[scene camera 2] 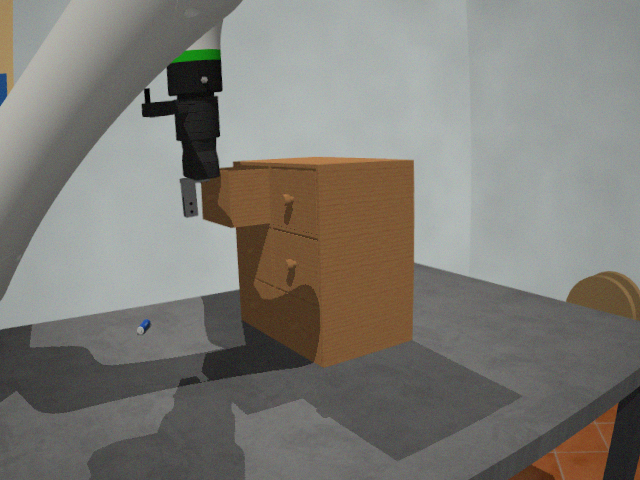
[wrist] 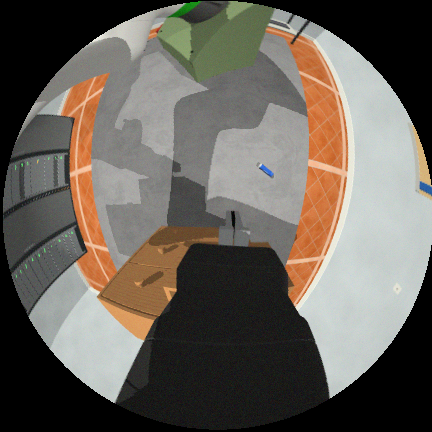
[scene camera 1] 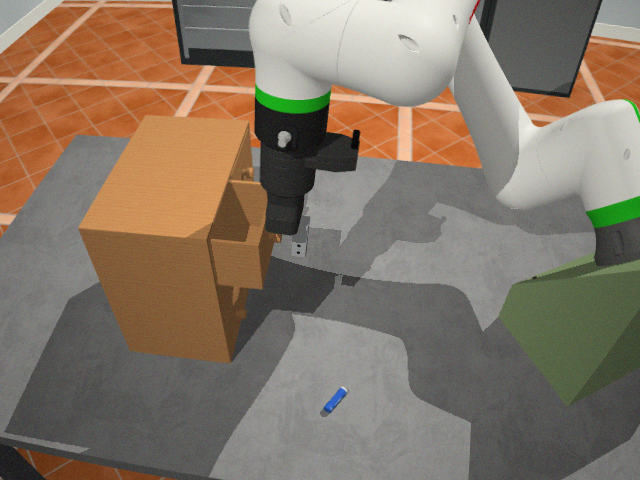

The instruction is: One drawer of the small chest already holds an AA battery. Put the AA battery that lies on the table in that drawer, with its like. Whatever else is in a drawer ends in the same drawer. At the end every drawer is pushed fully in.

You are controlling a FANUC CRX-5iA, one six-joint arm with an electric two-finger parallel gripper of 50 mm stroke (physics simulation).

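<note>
The blue AA battery lies on its side on the grey table, apart from the wooden chest. One top-row drawer stands pulled out. Part of its inside shows in the scene camera 1 view; its floor and contents are hidden. The other top drawer and the drawer below it look closed. My gripper is shut and empty, pointing down just in front of the open drawer's front, beside its knob.
A green angular block stands at the table's right in the scene camera 1 view, with part of the arm above it. Dark cabinets stand on the tiled floor beyond the table.
</note>
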